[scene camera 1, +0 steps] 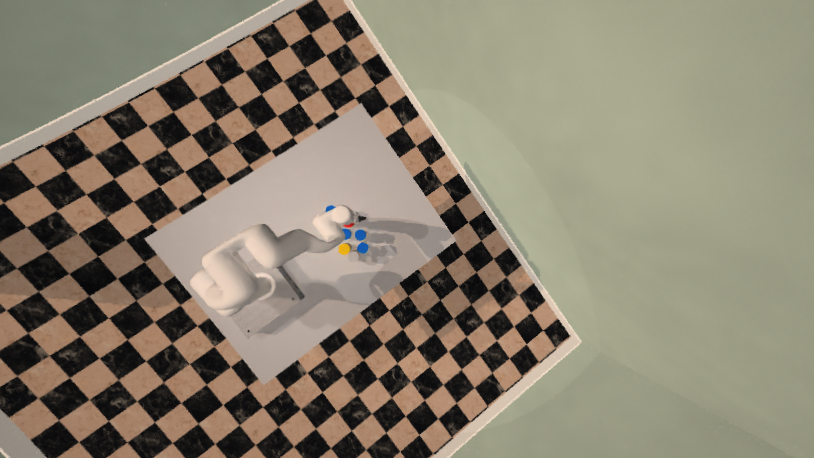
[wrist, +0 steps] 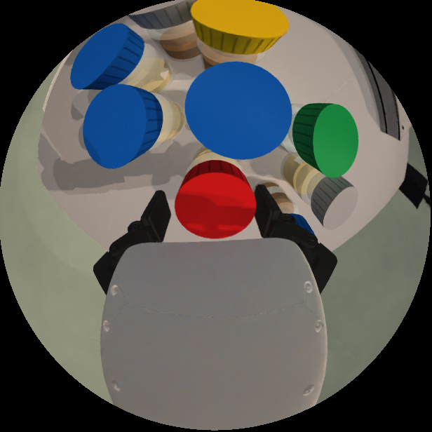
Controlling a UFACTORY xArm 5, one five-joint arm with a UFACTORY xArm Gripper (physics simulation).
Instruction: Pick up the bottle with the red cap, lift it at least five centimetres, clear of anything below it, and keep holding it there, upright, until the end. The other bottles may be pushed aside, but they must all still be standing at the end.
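Red-capped bottle (wrist: 215,200), visible. Blue-capped bottle (wrist: 122,121), visible too.
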